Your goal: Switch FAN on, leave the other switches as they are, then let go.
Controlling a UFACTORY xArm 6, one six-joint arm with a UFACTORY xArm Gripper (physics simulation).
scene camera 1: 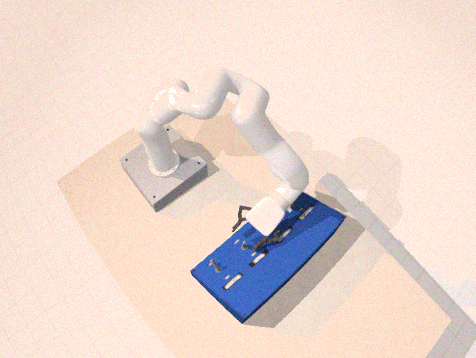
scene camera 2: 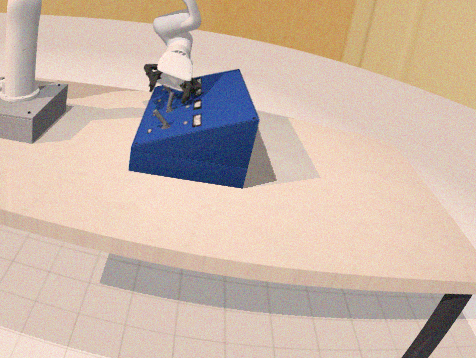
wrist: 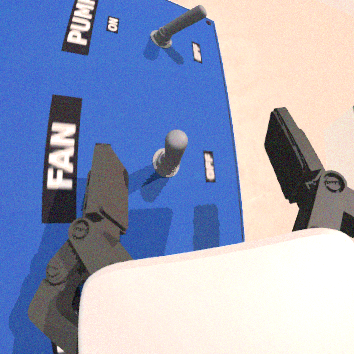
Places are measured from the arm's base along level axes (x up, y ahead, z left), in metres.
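Pixels of known places: gripper, fingertip midpoint: (scene camera 1: 242, 241) (scene camera 2: 168, 94) (wrist: 191, 141); arm's base, origin of the base link: (scene camera 1: 164, 162) (scene camera 2: 19, 93).
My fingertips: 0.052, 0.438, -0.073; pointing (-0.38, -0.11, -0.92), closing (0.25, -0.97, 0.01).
Observation:
For each thing: its top centre in the pictures, then the offset to it from my fingertips, as dx, dy, dz. "pt": a spot on its surface instead. Level surfaces: height alone.
- FAN switch lever, middle of its top: (wrist: 178, 137) (scene camera 2: 172, 92) (scene camera 1: 244, 241) +0.006, +0.008, -0.001
- FAN label, middle of its top: (wrist: 58, 152) (scene camera 2: 197, 102) (scene camera 1: 259, 257) -0.012, +0.077, -0.010
- OFF label, surface spot: (wrist: 209, 166) pt -0.059, -0.026, +0.004
- PUMP lever, middle of its top: (wrist: 184, 4) (scene camera 2: 161, 110) (scene camera 1: 214, 263) -0.004, -0.021, -0.118
- table, its level: dx -0.132
The FAN switch lever (wrist: 173, 151) (scene camera 2: 170, 102) (scene camera 1: 244, 246) stands steeper than the PUMP lever; in the wrist view its tip shows slightly to the OFF side of its base. The FAN label (wrist: 62, 157) and OFF label (wrist: 209, 166) show; its ON label is hidden behind a finger. The PUMP lever (wrist: 179, 26) (scene camera 2: 161, 120) (scene camera 1: 215, 266) leans toward OFF. My gripper (wrist: 191, 141) (scene camera 2: 169, 95) (scene camera 1: 245, 239) is open and empty, its fingers wide apart on the ON and OFF sides of the FAN lever, touching neither side of it.
The blue sloped panel box (scene camera 1: 280, 270) (scene camera 2: 200, 155) stands on the table (scene camera 1: 120, 240) (scene camera 2: 300, 225). Further label plates (scene camera 1: 306, 212) lie beyond the gripper; their switches are hidden under the hand. The arm's grey base (scene camera 1: 180, 185) (scene camera 2: 45, 115) stands beside the box.

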